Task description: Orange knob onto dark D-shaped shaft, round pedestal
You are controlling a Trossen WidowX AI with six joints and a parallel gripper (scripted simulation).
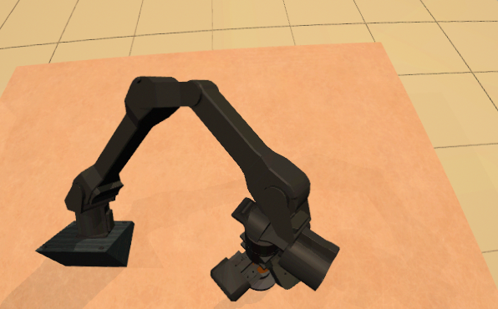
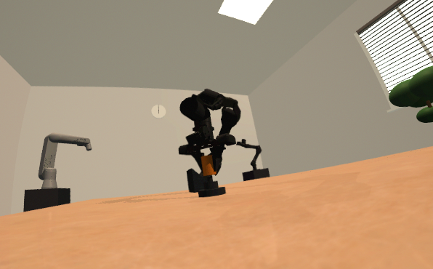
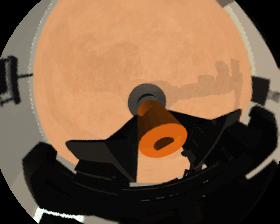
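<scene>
The orange knob is 2 cm above my gripper tip. Also, from my gripper tip: dark round pedestal (4 cm below).
</scene>
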